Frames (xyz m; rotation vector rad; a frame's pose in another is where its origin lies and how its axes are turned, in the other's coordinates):
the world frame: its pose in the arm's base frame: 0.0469 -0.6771 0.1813 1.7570 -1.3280 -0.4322
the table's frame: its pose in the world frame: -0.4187 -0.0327 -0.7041 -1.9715 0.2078 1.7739
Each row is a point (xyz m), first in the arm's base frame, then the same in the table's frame.
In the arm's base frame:
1: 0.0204 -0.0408 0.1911
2: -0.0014 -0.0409 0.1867
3: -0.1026 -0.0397 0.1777
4: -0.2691 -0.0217 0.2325
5: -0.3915 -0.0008 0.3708
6: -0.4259 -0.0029 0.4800
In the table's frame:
1: -0.4519 -0.0595 0.1346
2: -0.4687 -0.0685 0.1460
3: -0.5378 -0.1171 0.2024
4: -0.5958 -0.2338 0.3210
5: -0.5642 -0.3793 0.4323
6: -0.5056 -0.4701 0.4701

